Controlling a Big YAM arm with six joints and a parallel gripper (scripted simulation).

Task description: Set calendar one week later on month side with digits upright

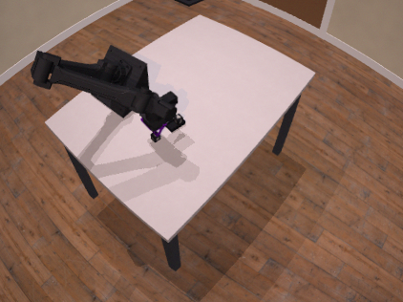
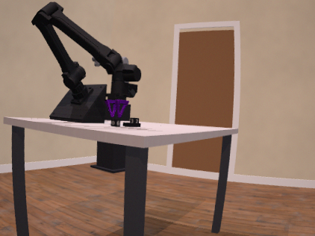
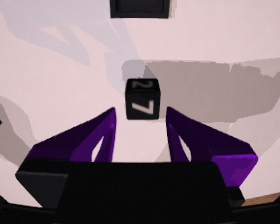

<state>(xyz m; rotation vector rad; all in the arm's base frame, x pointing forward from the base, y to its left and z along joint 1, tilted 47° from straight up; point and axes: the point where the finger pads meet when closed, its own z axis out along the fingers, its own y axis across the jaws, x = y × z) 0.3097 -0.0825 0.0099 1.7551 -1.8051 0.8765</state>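
The black date cube is 30 mm below my hand. Round my hand: black tray: 110 mm to the left, 40 mm below, 10 mm ahead.
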